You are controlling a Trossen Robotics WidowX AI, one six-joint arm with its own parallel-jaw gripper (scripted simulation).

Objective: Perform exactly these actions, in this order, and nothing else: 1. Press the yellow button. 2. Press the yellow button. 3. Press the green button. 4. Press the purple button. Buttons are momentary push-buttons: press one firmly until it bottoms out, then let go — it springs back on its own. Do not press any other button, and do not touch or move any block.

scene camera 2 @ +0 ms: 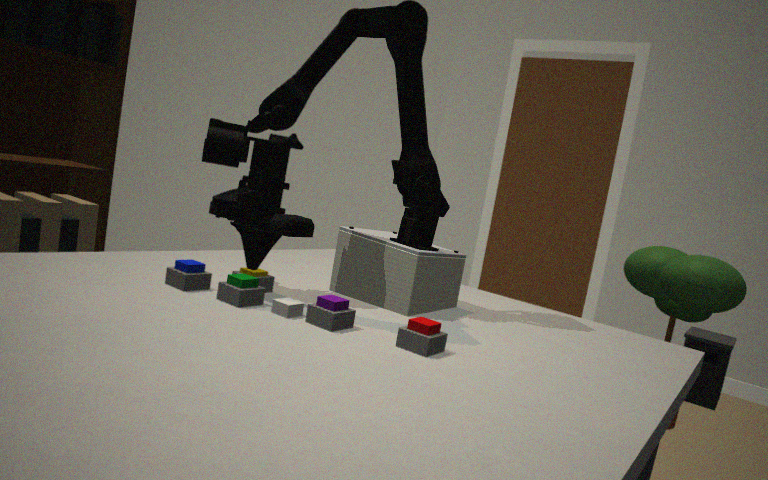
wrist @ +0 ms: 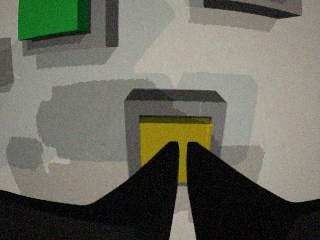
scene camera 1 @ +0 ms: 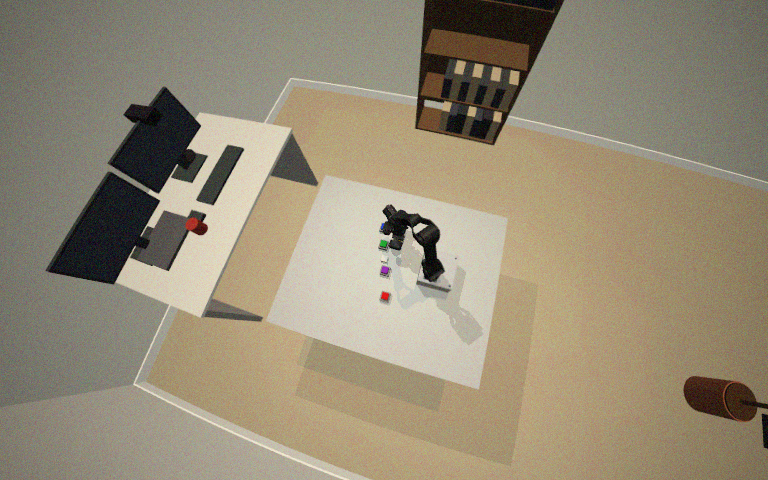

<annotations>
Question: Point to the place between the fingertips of my gripper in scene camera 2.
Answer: At 251, 269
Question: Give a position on a yellow button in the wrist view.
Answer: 154, 133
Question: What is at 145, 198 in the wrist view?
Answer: My gripper.
</annotations>
